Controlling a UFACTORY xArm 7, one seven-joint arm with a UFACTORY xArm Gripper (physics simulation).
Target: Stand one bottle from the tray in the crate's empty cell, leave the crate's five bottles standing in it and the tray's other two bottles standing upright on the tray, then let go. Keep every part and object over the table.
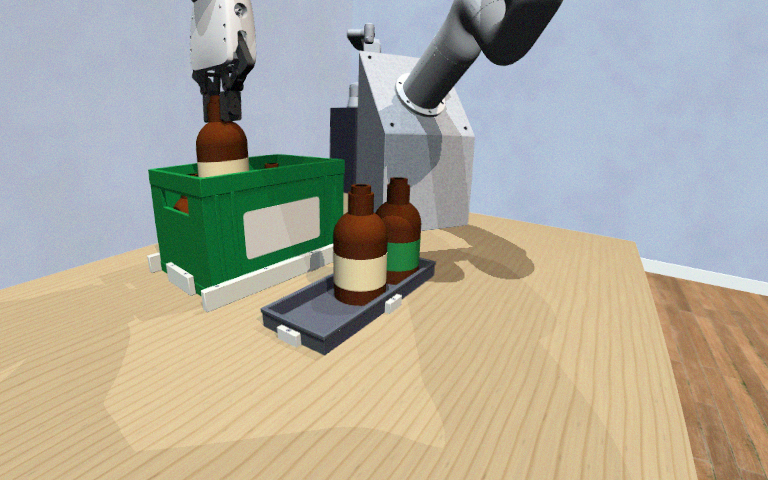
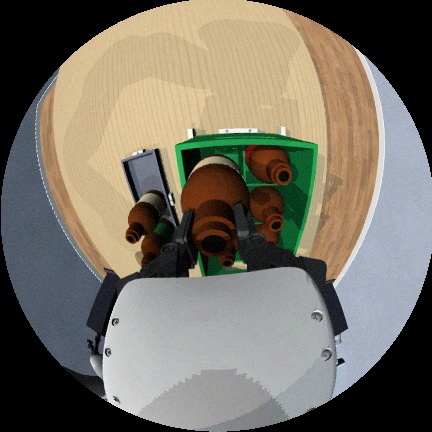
Labels:
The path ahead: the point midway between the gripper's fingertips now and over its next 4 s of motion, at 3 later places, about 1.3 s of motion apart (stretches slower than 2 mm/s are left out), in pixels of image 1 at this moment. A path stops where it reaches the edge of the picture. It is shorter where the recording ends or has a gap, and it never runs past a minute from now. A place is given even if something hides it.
My gripper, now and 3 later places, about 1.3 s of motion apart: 222,121; 211,150; 205,129; 208,80

